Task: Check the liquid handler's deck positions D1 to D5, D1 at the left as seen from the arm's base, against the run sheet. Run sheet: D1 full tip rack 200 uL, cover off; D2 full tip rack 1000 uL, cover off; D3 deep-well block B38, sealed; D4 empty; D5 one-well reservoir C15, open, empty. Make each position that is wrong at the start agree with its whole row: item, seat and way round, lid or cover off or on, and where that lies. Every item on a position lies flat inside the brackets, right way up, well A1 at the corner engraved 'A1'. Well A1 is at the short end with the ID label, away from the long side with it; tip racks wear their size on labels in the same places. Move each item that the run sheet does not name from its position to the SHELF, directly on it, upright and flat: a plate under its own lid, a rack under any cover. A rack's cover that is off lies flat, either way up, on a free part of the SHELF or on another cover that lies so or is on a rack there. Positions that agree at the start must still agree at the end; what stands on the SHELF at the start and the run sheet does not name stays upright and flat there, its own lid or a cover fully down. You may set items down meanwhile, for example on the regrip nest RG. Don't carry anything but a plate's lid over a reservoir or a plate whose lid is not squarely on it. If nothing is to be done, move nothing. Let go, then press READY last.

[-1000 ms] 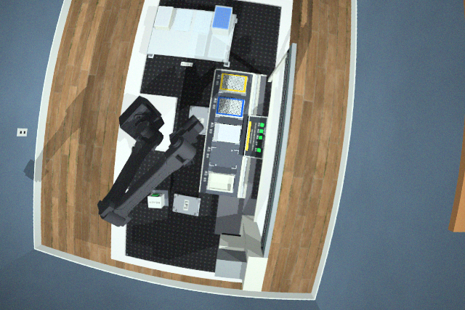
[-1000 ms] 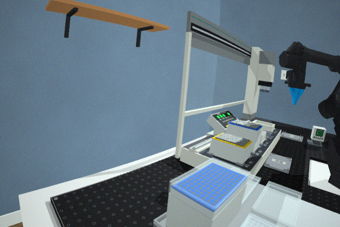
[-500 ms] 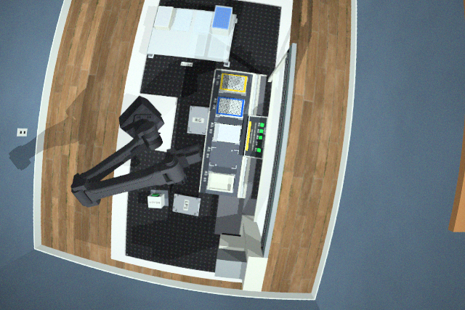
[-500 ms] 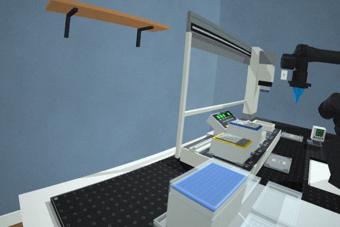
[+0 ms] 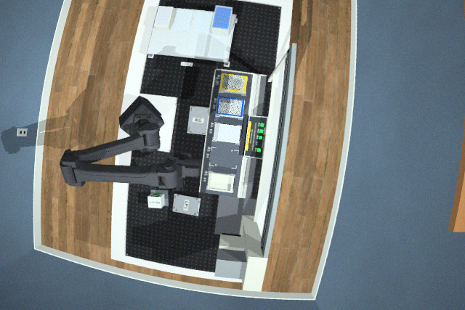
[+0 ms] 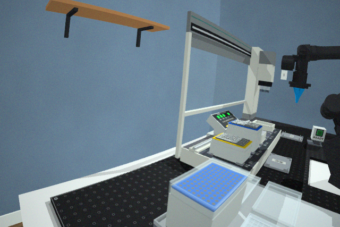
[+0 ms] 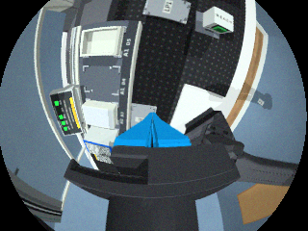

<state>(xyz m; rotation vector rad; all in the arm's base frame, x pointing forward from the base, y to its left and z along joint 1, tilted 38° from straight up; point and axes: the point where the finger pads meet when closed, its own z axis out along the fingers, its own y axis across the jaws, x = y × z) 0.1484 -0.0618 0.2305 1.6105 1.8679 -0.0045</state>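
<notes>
My hand is 19 cm past the ready button, 20 cm to the left of it and 18 cm above it. From my hand the other things lie so: regrip nest 4 cm ahead, 19 cm to the left, 25 cm below; then white reservoir 15 cm ahead, 13 cm to the right, 19 cm below; then white deep-well block 19 cm ahead, 11 cm to the left, 18 cm below.
</notes>
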